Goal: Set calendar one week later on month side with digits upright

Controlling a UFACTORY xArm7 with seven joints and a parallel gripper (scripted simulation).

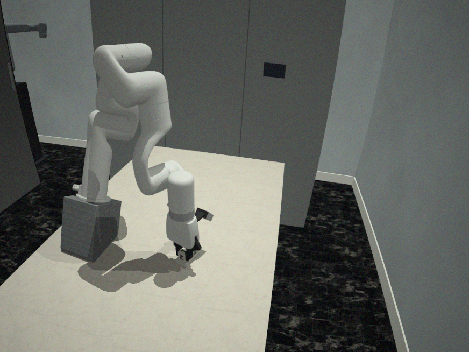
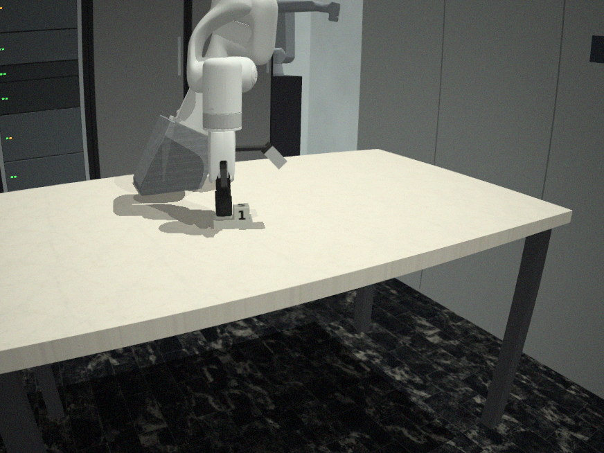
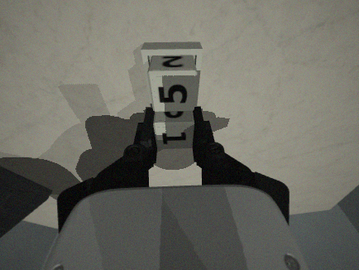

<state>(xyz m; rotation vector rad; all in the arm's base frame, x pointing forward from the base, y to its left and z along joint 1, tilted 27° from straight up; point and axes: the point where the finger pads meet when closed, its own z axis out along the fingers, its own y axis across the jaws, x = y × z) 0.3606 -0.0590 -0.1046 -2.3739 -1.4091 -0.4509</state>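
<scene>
The tray lies 40 mm below my hand, 20 mm to the left of it and 10 mm ahead of it. Also, from my hand: digit cube 10 mm below.
</scene>
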